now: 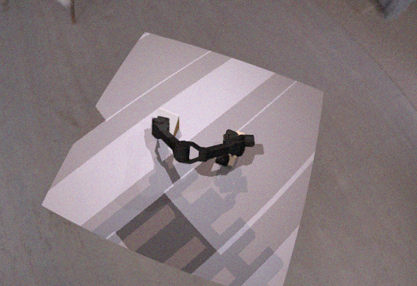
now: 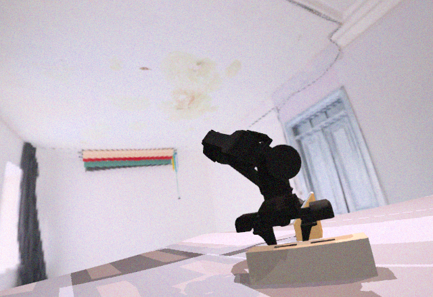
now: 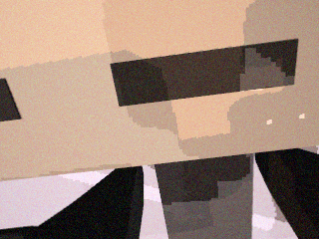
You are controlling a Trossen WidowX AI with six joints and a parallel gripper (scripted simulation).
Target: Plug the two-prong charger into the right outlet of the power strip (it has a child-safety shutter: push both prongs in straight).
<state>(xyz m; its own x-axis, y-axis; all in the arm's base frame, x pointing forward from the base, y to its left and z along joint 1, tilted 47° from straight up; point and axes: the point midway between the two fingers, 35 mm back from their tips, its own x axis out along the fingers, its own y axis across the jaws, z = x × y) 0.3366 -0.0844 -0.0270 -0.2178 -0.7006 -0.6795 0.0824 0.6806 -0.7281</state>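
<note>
The black two-prong charger is 2 cm ahead of my gripper tip and 1 cm above it.
</note>
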